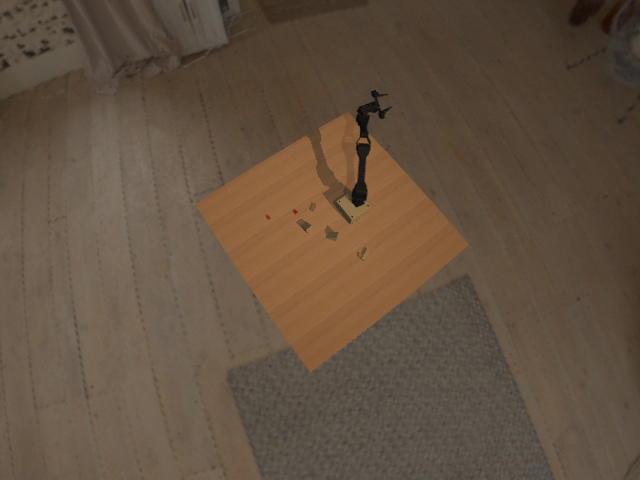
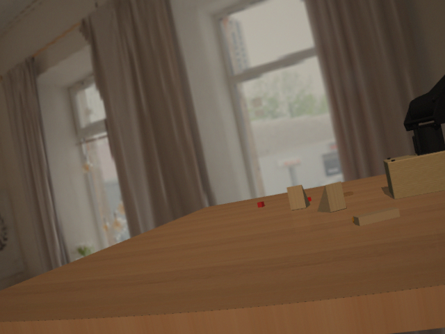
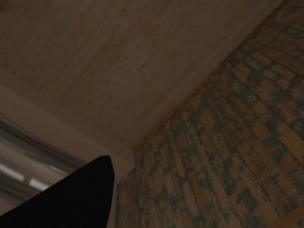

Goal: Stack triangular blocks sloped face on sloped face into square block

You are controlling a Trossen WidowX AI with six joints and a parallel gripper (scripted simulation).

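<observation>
The tan piece lies 72 cm ahead of my gripper tip, 32 cm to the left of it and 34 cm below it.
</observation>
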